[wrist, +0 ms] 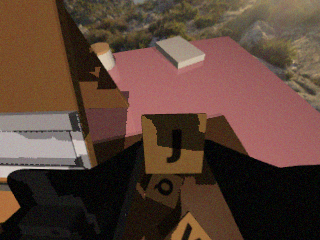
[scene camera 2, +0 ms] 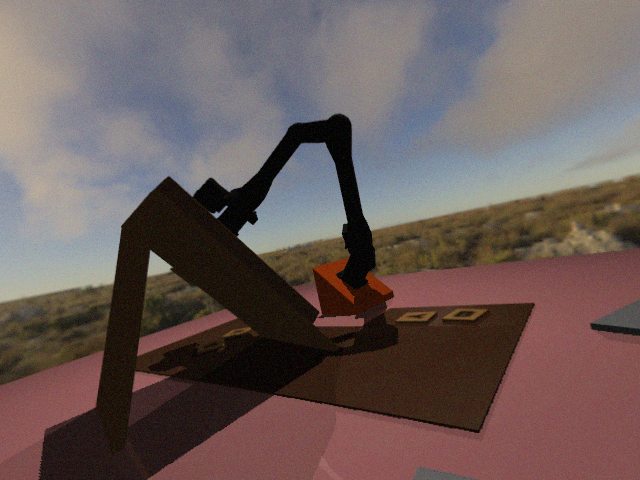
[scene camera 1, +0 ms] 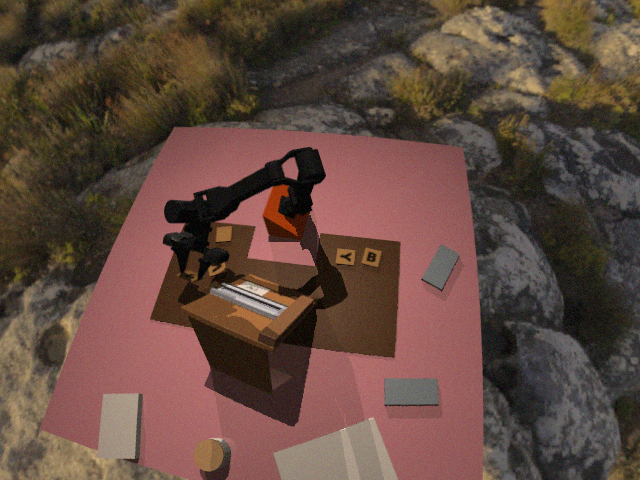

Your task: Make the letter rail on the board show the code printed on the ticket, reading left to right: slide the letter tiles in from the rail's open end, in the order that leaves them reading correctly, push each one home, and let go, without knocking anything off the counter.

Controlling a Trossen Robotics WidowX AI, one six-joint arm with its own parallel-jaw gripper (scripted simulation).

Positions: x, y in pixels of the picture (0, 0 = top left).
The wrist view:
my gripper: 173, 144
block: 177, 50
sloped brown board: 58, 75
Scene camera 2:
sloped brown board: 171, 223
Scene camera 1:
my gripper: 190, 276
block: 120, 428
sloped brown board: 235, 327
